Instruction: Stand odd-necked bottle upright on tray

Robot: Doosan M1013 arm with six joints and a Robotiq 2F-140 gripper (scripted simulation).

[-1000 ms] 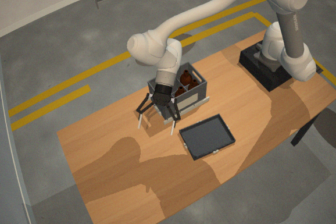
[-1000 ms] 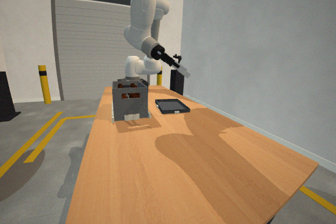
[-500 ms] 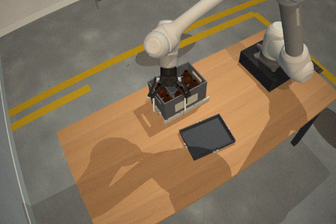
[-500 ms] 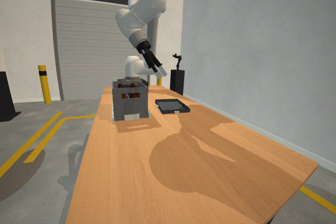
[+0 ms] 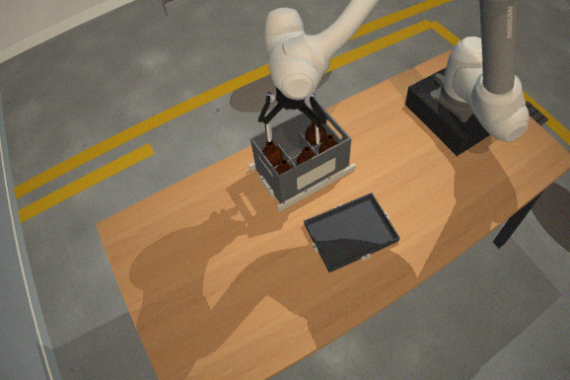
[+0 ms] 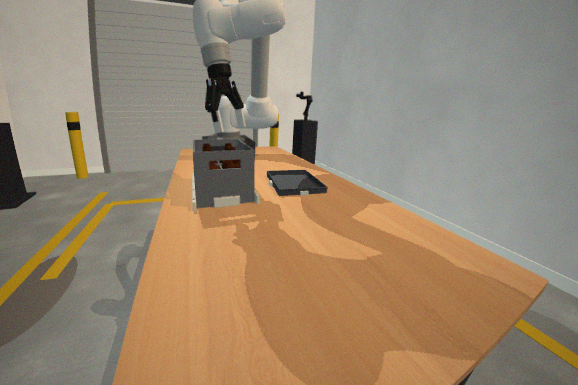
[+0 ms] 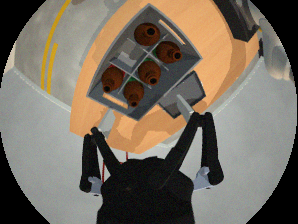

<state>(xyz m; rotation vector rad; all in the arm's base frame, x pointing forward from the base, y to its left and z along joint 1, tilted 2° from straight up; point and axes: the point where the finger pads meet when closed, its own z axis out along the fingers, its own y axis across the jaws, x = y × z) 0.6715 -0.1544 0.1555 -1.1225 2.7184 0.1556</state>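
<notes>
The grey crate lies 16 cm below my hand, 5 cm behind it and 3 cm to the right of it. Also, from my hand: dark tray 27 cm to the left, 23 cm below, 1 cm behind; glass bottle 15 cm below, 4 cm behind, 1 cm to the left.
</notes>
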